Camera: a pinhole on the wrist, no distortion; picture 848 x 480 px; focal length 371.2 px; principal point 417.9 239.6 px. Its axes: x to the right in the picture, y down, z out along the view. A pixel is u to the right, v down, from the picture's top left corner.
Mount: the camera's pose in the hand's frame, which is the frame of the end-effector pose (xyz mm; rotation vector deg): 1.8 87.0 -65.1 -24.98 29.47 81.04
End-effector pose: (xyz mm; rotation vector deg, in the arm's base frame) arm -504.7 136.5 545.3 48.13 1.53 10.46
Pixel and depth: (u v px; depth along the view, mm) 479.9 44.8 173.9
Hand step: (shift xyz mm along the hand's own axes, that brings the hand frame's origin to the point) 108.4 200.1 58.4
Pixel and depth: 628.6 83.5 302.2
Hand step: 165.6 385.4 80.0
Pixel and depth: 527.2 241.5 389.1
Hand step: 39.5 403.3 186.0
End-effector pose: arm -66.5 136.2 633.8 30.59 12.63 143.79
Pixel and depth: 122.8 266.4 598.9
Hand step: -33.0 48.8 699.5
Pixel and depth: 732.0 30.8 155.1
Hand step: 111.2 272.8 -16.0
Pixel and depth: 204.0 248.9 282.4
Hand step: 3.6 117.6 259.5
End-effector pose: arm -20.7 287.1 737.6 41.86 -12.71 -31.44
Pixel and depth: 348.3 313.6 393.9
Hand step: -51.5 261.6 300.2
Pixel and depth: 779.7 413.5 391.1
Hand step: -118.8 641.0 36.5
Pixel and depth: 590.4 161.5 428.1
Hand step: 140.8 483.9 167.4
